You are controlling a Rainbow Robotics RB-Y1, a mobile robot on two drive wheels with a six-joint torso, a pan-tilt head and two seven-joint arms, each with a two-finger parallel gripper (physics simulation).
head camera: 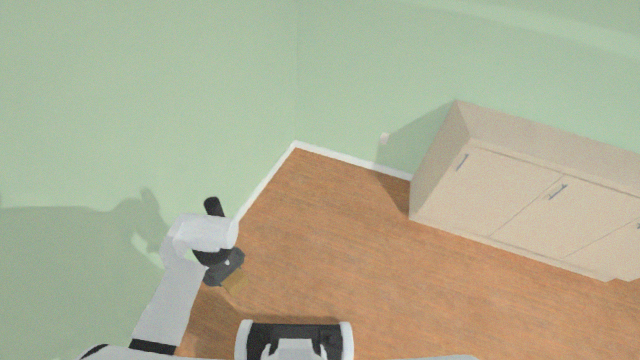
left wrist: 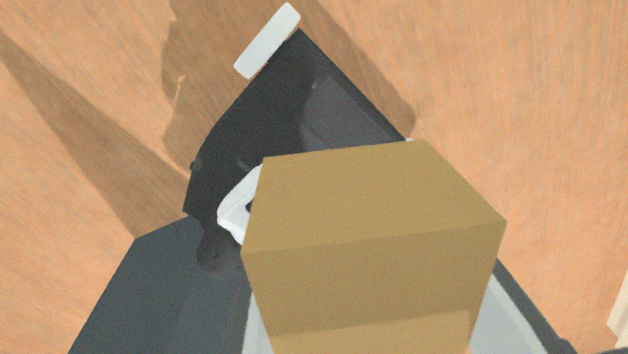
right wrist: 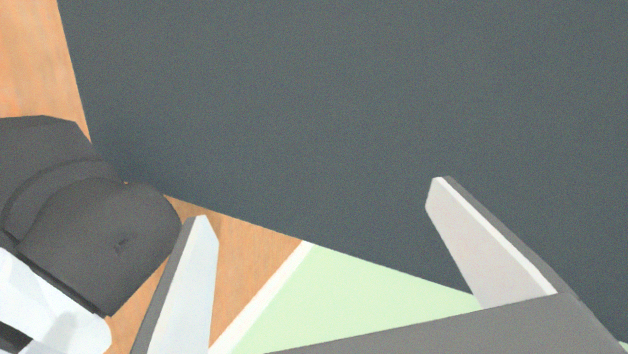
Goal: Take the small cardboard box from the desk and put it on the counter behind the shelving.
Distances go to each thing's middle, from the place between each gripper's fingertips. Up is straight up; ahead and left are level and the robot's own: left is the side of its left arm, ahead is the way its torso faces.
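Small cardboard box point(left wrist: 388, 241): 2 cm above my left hand, 1 cm behind, 1 cm to the right.
From my right hand, small cardboard box: 140 mm above, 550 mm ahead, 420 mm to the left.
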